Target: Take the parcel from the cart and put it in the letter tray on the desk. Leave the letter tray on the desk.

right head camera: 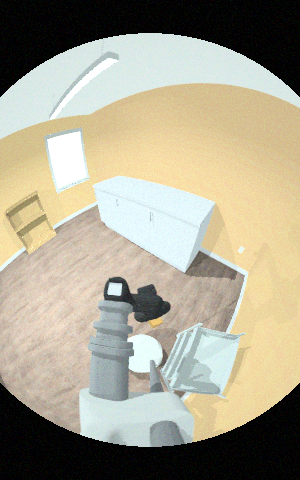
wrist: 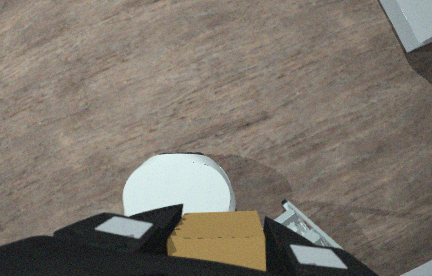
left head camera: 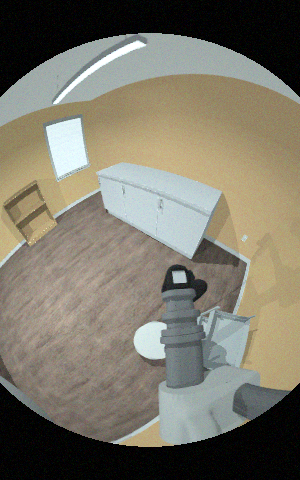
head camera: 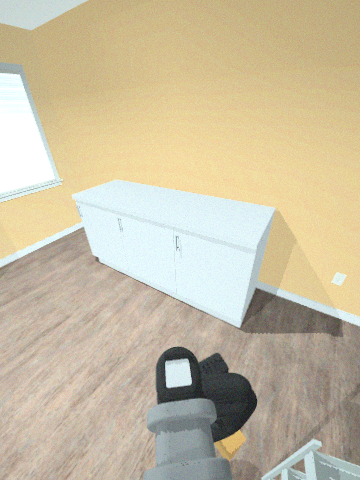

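Where they show: gripper, fingertip midpoint: (wrist: pixel 221 229); robot's base at its link origin: (right head camera: pixel 141 352) (wrist: pixel 184 199) (left head camera: pixel 153 339).
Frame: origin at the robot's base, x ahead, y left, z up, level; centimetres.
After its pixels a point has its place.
The parcel, an orange-brown box (head camera: pixel 232 444) {x 19.4, y -10.1, z 95.7 cm} (right head camera: pixel 155 322) {x 19.4, y -10.4, z 95.7 cm} (wrist: pixel 217 240) {x 23.3, y -8.5, z 95.9 cm}, sits between the two black fingers of my gripper (wrist: pixel 221 229) {x 22.8, y -8.8, z 92.0 cm}. The gripper is shut on it and holds it in the air above the floor. The upper part of the parcel is seen in the wrist view; the black gripper body hides much of it in the head view. The white cart (head camera: pixel 312 457) {x 17.8, y -36.6, z 70.1 cm} (left head camera: pixel 235 330) {x -0.7, y -56.2, z 63.5 cm} (right head camera: pixel 220 350) {x -1.6, y -54.3, z 63.5 cm} (wrist: pixel 315 225) {x 20.6, y -36.7, z 39.0 cm} stands at the lower right, apart from the parcel. The desk and the letter tray do not show in these views.
A long white cabinet (head camera: pixel 150 250) {x 152.7, y 13.4, z 52.5 cm} (left head camera: pixel 135 215) {x 160.0, y 22.9, z 31.9 cm} (right head camera: pixel 140 230) {x 146.0, y 4.8, z 39.4 cm} (wrist: pixel 417 22) {x 105.1, y -47.6, z 16.7 cm} stands along the wall ahead. A wooden shelf unit (left head camera: pixel 42 234) {x 155.6, y 225.4, z -0.5 cm} (right head camera: pixel 42 241) {x 159.1, y 223.0, z 2.4 cm} stands at the far left. A white round disc (left head camera: pixel 150 340) {x 0.2, y 4.0, z 18.7 cm} (right head camera: pixel 145 354) {x -0.9, y -4.6, z 18.7 cm} (wrist: pixel 175 187) {x 6.9, y 3.7, z 18.7 cm} is low beside the cart.
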